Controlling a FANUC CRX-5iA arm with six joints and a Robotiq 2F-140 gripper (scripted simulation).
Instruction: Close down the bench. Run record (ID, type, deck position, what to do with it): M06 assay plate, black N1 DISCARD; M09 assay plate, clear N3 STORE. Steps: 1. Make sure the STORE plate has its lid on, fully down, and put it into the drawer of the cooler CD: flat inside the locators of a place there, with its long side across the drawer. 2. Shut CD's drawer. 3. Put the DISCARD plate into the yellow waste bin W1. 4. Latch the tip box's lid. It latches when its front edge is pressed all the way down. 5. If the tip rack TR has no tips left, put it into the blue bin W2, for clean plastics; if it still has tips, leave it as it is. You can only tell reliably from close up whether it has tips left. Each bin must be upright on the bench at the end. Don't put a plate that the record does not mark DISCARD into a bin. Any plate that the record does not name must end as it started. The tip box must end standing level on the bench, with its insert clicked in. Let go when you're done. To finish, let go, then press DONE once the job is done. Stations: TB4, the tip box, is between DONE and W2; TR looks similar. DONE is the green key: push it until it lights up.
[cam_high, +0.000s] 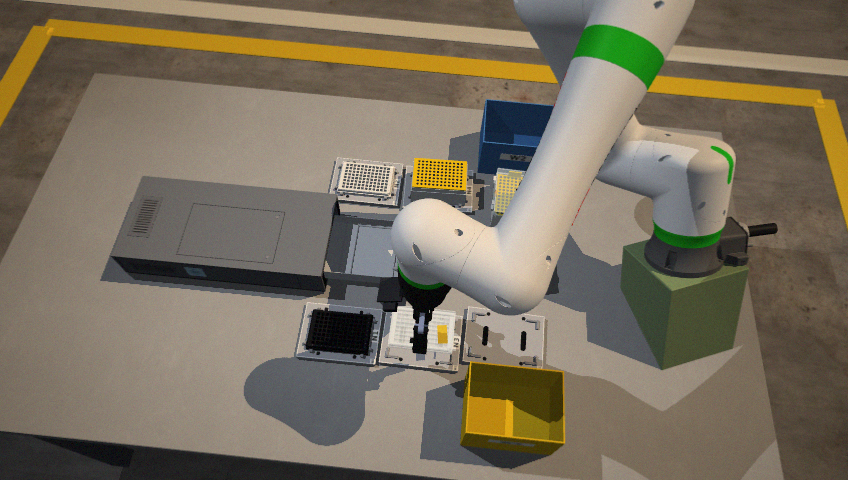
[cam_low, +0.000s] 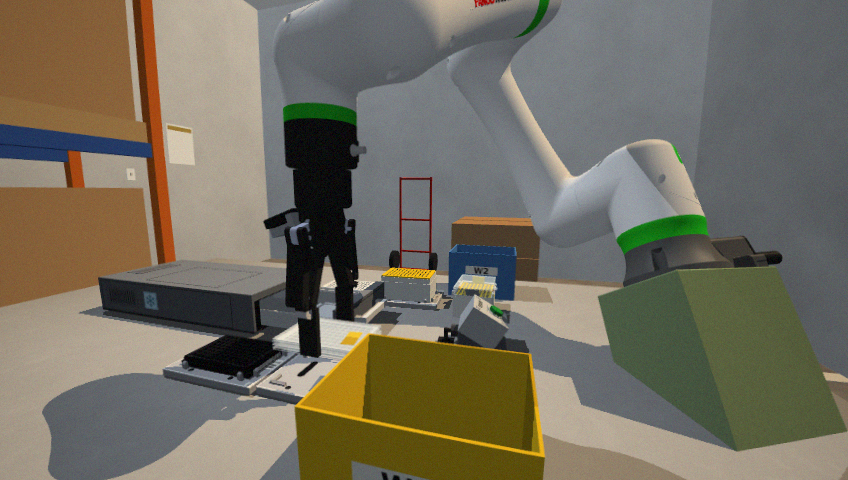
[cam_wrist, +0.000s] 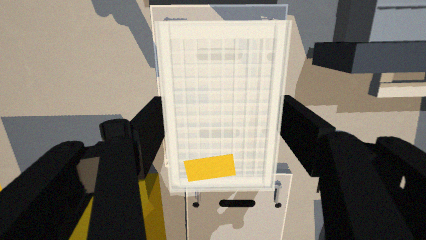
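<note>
My gripper is now 12 cm short of the cooler drawer, 22 cm to the left of it and 5 cm above it. Also, from my hand: black assay plate: 17 cm ahead, 3 cm to the right, 7 cm below; then green DONE key: 26 cm behind, 13 cm to the right, 2 cm below; then yellow bin W1: 15 cm behind, 17 cm to the left, 5 cm below.
</note>
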